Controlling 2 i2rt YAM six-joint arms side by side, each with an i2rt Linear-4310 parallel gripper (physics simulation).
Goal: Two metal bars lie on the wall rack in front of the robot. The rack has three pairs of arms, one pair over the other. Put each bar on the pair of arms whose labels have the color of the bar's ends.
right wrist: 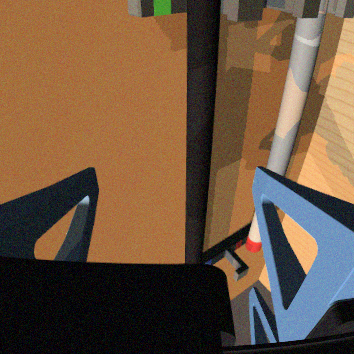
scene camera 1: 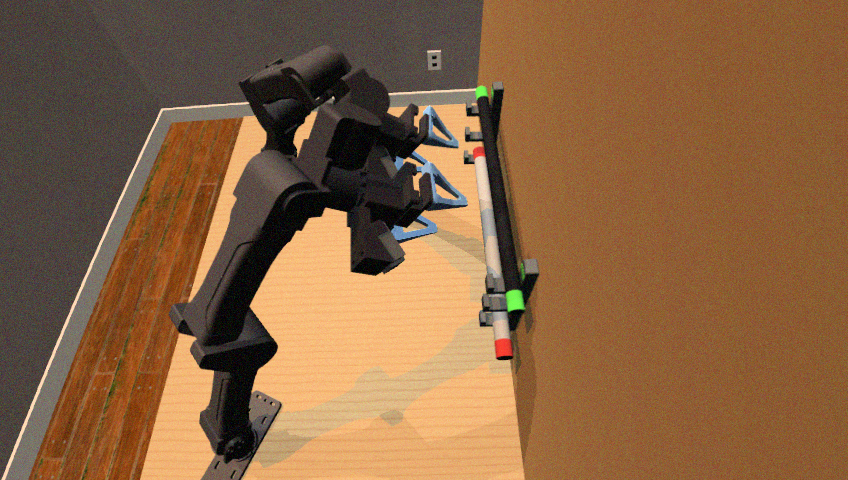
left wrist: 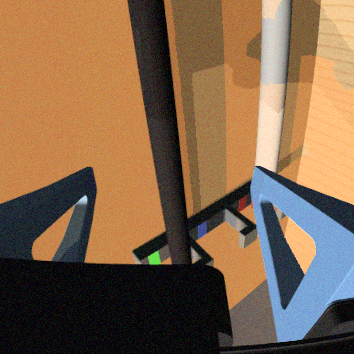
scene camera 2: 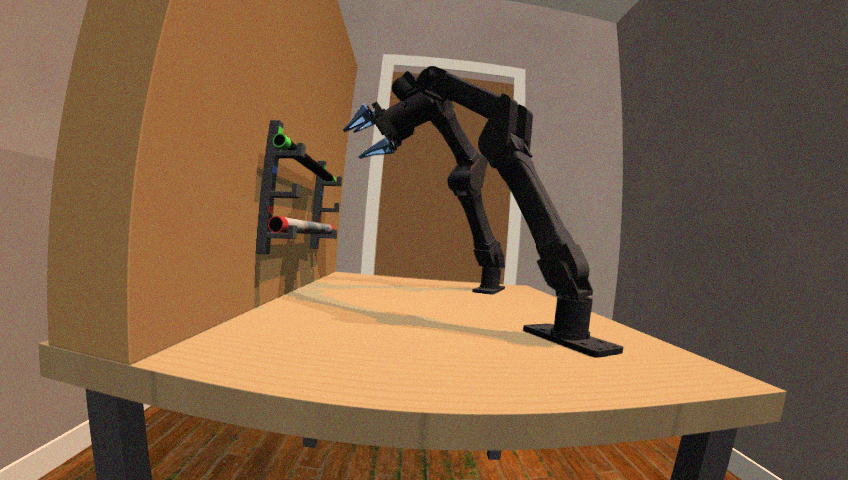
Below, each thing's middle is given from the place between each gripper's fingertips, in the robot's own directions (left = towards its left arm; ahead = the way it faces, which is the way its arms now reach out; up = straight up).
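As for the green-ended bar (scene camera 1: 515, 304), my right hand is 90 mm short of it, 130 mm to the right of it and 90 mm above it. Counted from my right hand, the red-ended bar (scene camera 1: 492, 255) is 90 mm ahead, 100 mm to the left and 240 mm below. The rack arm (scene camera 1: 493, 285) is 70 mm to the right of my right hand, 90 mm ahead of it and 170 mm below it.
With the green-ended bar again, my left hand is 2 cm to the left of it and 5 cm above it, and 9 cm short of it. The red-ended bar is 5 cm to the right of my left hand, 9 cm ahead of it and 20 cm below it, while the rack arm, from that same left hand, is 22 cm to the right, 9 cm ahead and 13 cm below.
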